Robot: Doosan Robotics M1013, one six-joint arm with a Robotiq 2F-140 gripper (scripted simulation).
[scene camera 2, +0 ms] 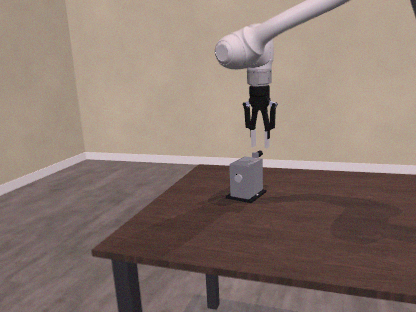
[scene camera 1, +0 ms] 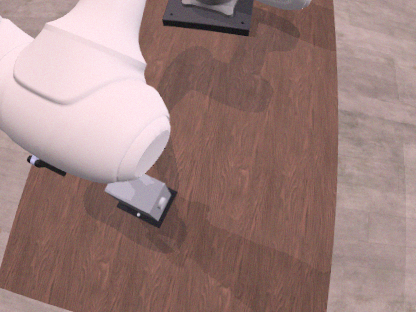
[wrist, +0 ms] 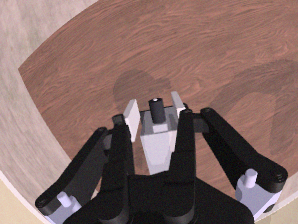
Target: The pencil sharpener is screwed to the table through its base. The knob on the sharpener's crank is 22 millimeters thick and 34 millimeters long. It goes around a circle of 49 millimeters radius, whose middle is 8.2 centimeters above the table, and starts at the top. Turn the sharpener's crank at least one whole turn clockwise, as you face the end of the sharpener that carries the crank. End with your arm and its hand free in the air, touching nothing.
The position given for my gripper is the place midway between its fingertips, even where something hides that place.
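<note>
Scene camera 2 has my gripper (scene camera 2: 260,146), and you can see it in the wrist view too (wrist: 155,104). There's a grey pencil sharpener as well (scene camera 2: 246,174), and that sharpener is also there in the wrist view (wrist: 158,147).
</note>
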